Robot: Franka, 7 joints.
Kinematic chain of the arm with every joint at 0, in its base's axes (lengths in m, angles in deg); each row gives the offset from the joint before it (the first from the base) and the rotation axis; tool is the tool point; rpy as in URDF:
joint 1: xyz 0 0 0.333 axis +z
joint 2: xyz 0 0 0 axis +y
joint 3: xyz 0 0 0.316 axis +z
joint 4: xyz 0.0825 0 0 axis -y
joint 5: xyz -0.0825 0 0.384 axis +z
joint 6: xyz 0 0 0 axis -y
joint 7: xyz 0.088 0 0 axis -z
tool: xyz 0 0 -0.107 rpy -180 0 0
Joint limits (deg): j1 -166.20..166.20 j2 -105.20..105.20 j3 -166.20..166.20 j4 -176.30..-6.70 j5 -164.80..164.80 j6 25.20..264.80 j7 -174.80..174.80
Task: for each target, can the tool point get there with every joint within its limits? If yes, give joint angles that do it. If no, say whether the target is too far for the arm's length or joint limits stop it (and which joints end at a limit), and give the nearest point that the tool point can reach.
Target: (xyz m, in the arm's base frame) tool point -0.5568 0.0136 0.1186
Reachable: yes | joints 128.03 79.93 73.25 -101.63 -87.79 57.51 -144.39
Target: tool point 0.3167 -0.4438 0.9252
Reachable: yes | joints 133.28 -49.17 7.53 -26.36 -28.52 206.95 -25.20
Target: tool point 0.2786 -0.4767 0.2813
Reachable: yes | joints 61.22 -41.41 -128.09 -115.34 65.72 89.80 128.00
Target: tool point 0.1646 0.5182 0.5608
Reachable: yes | joints 44.14 -11.37 28.52 -119.26 -75.65 132.17 16.80
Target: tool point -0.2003 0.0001 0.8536
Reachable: yes | joints -1.38 -77.59 14.46 -93.97 -61.49 43.40 126.78
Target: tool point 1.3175 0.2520 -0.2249
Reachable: no: too far | nearest point 0.7780 0.1488 0.0035 | short by 0.595 m
